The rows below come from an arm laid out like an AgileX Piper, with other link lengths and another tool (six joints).
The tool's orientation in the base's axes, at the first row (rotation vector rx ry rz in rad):
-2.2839, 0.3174, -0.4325
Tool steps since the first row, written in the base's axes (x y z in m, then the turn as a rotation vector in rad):
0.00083, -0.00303, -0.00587, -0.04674, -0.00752, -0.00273
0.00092, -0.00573, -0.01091, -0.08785, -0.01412, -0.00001
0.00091, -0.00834, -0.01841, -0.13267, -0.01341, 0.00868
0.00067, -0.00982, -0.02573, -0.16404, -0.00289, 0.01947
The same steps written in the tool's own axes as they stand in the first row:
0.00061, 0.00628, 0.00212, -0.04048, 0.01135, -0.02193
0.00060, 0.01180, 0.00363, -0.07502, 0.01755, -0.04450
-0.00004, 0.01908, 0.00674, -0.11430, 0.01480, -0.06762
-0.00126, 0.02549, 0.01038, -0.14437, 0.00270, -0.08029

